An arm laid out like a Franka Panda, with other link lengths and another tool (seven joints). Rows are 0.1 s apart.
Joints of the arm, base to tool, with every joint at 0 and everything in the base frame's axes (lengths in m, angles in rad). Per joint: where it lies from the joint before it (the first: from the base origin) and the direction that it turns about. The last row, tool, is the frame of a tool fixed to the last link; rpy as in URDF.
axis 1: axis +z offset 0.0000 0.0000 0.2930
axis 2: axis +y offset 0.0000 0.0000 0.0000
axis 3: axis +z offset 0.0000 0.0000 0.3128
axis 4: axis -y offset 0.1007 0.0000 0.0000
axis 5: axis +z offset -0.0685 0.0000 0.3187
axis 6: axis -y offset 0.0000 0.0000 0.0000
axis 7: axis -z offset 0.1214 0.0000 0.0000
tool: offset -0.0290 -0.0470 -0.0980 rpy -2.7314 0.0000 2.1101
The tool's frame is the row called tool.
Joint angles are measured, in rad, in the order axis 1, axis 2, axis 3, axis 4, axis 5, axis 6, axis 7. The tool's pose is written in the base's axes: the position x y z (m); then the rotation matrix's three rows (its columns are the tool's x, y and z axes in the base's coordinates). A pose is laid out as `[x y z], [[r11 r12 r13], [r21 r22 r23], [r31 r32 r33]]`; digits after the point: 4 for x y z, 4 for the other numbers.
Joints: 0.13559, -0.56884, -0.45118, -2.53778, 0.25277, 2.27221, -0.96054
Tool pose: [0.3701 -0.1916 0.4512], [[-0.8500 0.4974 0.1736], [0.5023 0.8645 -0.0172], [-0.1586 0.0726 -0.9847]]
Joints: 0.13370, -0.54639, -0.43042, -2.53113, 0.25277, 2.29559, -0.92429
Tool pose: [0.3761 -0.1863 0.4518], [[-0.8368 0.5216 0.1665], [0.5242 0.8510 -0.0318], [-0.1583 0.0607 -0.9855]]
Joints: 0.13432, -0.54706, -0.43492, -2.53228, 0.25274, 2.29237, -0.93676
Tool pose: [0.3759 -0.1876 0.4507], [[-0.8416 0.5136 0.1672], [0.5162 0.8559 -0.0310], [-0.1590 0.0602 -0.9854]]
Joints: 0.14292, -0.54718, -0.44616, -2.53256, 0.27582, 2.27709, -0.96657
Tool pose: [0.3762 -0.1873 0.4465], [[-0.8530 0.4947 0.1665], [0.5007 0.8656 -0.0067], [-0.1474 0.0777 -0.9860]]
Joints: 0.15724, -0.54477, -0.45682, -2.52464, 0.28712, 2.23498, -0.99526
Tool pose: [0.3783 -0.1832 0.4420], [[-0.8763 0.4586 0.1475], [0.4659 0.8846 0.0176], [-0.1225 0.0841 -0.9889]]
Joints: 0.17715, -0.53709, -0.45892, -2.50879, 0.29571, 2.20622, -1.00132
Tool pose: [0.3837 -0.1755 0.4421], [[-0.8912 0.4333 0.1338], [0.4410 0.8969 0.0330], [-0.1057 0.0884 -0.9905]]
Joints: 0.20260, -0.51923, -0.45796, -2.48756, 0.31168, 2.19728, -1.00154
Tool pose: [0.3930 -0.1664 0.4439], [[-0.8999 0.4162 0.1302], [0.4247 0.9043 0.0444], [-0.0992 0.0952 -0.9905]]
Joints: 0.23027, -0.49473, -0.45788, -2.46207, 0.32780, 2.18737, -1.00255
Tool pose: [0.4039 -0.1565 0.4449], [[-0.9093 0.3976 0.1232], [0.4062 0.9122 0.0542], [-0.0908 0.0994 -0.9909]]
